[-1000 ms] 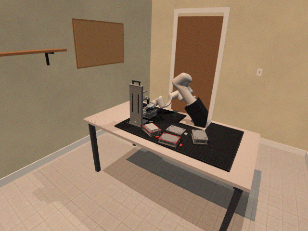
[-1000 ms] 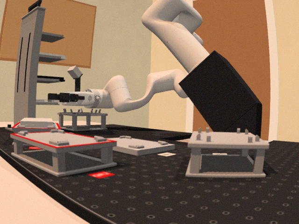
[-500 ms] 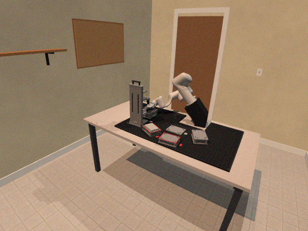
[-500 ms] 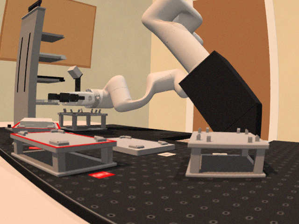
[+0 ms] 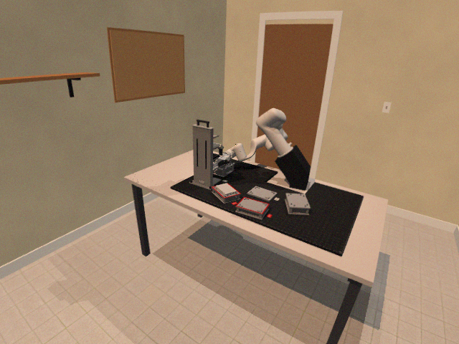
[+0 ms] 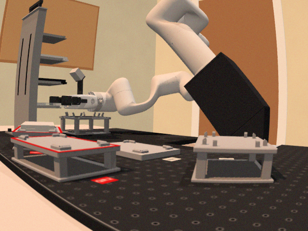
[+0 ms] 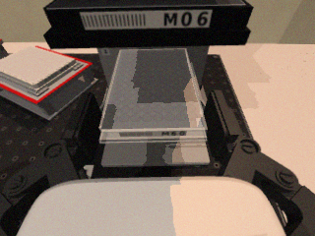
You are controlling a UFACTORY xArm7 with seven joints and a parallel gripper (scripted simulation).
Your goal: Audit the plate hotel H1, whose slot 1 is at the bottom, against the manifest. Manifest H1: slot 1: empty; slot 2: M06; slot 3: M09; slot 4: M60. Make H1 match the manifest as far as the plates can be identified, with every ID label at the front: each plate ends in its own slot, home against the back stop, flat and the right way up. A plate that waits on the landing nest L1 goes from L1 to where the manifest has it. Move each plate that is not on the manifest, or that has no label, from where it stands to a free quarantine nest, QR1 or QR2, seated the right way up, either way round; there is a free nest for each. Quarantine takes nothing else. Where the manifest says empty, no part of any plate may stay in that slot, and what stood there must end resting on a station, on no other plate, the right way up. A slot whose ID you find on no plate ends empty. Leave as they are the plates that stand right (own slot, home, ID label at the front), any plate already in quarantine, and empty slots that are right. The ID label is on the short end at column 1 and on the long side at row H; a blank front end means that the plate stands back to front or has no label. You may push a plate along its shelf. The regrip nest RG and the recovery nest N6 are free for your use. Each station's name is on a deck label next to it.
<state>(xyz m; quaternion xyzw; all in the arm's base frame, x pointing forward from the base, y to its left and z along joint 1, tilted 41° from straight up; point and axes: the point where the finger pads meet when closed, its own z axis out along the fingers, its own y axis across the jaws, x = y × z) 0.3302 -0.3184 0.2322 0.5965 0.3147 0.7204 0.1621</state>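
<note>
Now: the clear plate 5 cm ahead of my hand, 1 cm to the left of it and 2 cm below it. Round my hand: hotel tower (13 cm ahead, 2 cm to the left, 9 cm above); black plate (5 cm ahead, 1 cm to the left, 6 cm above); H1 deck label (1 cm behind, 10 cm to the left, 12 cm below).
</note>
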